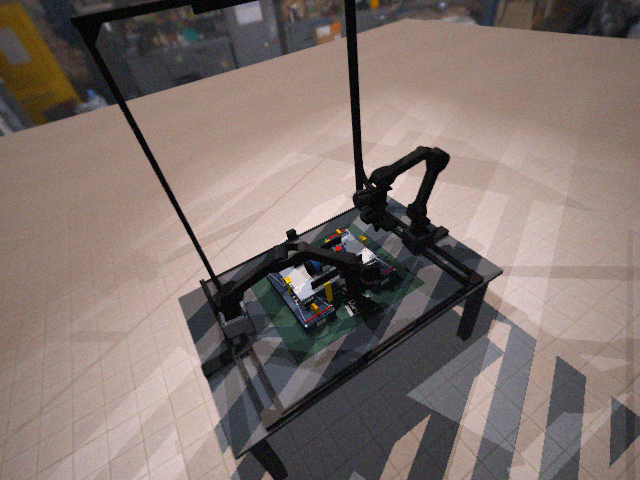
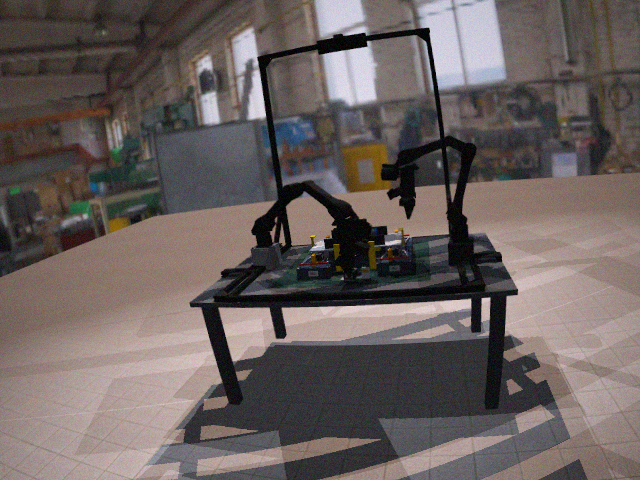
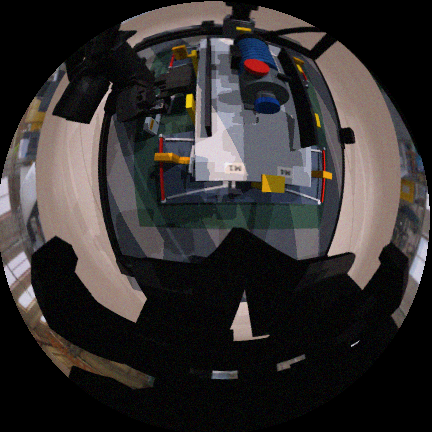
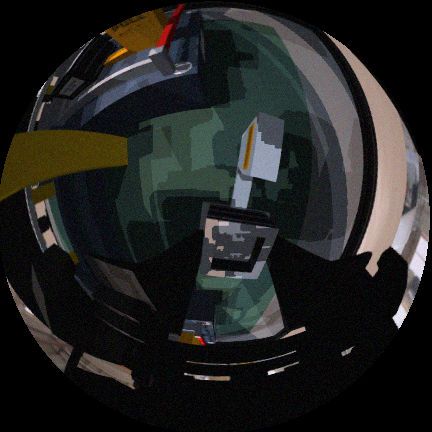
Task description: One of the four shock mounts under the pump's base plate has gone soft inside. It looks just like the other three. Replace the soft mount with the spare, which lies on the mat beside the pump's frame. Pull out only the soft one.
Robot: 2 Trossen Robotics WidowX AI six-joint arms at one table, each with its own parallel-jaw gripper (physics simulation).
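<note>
The pump (image 3: pixel 257 76) (image 1: pixel 328 273) sits on its grey base plate (image 3: pixel 245 141) in a dark frame on the green mat (image 1: pixel 294 333) (image 4: pixel 173 160). Labels M1 (image 3: pixel 235 168) and M4 (image 3: pixel 285 172) mark the plate's near corners. My right gripper (image 4: pixel 233 235) (image 1: pixel 361 305) (image 2: pixel 351 276) is low on the mat at the frame's front side. Its fingers are shut on the spare mount (image 4: pixel 238 235), a grey block with a black U shape. My left gripper (image 3: pixel 236 232) (image 2: pixel 409 210) (image 1: pixel 372 216) is shut and empty, high above the pump's far end.
A white block with an orange stripe (image 4: pixel 259 149) lies on the mat just past the spare mount. Black gantry posts (image 1: pixel 353 95) and rails (image 2: pixel 239 281) border the table.
</note>
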